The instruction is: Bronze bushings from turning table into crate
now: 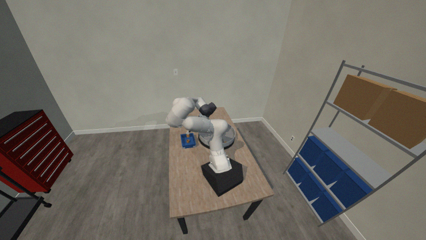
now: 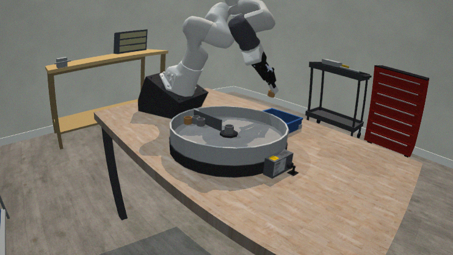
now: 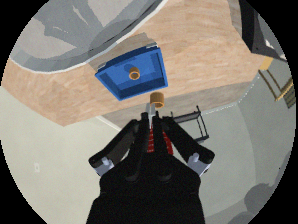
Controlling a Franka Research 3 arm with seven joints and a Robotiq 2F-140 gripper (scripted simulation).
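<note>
Right now the blue crate is 3 cm ahead of my hand, 1 cm to the left of it and 15 cm below it. Also, from my hand: grey round turning table: 7 cm ahead, 32 cm to the right, 13 cm below; then grey turning table: 9 cm ahead, 32 cm to the right, 13 cm below.
</note>
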